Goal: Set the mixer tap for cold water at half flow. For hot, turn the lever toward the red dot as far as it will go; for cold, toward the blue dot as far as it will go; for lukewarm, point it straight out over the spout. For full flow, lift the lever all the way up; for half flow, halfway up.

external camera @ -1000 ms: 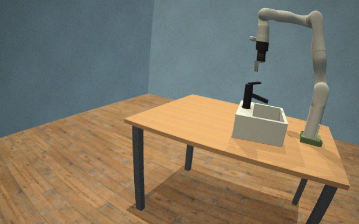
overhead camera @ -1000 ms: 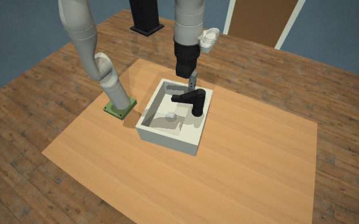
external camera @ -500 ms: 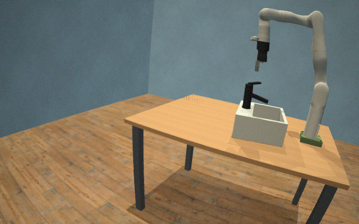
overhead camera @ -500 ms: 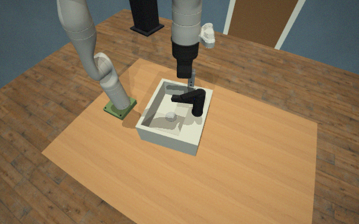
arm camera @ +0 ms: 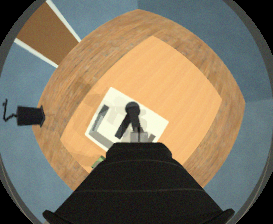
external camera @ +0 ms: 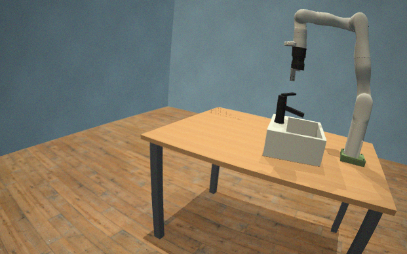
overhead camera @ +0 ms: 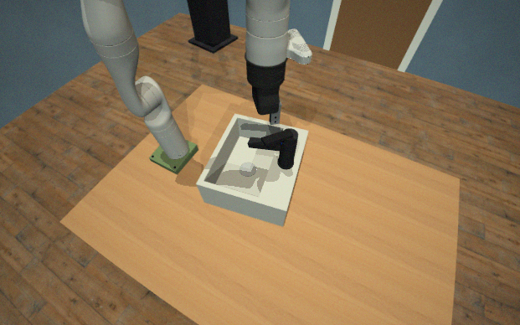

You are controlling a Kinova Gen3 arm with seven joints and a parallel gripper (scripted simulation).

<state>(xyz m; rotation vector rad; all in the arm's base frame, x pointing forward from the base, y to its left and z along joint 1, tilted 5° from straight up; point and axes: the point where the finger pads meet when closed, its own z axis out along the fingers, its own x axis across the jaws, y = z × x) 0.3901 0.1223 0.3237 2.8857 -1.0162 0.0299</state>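
My hand is 9 cm above the lever and 2 cm to the right of it. The rest, counted from my hand: black mixer tap 13 cm below, 4 cm to the left, 1 cm ahead; then white basin 33 cm below, 9 cm behind, 1 cm to the left.
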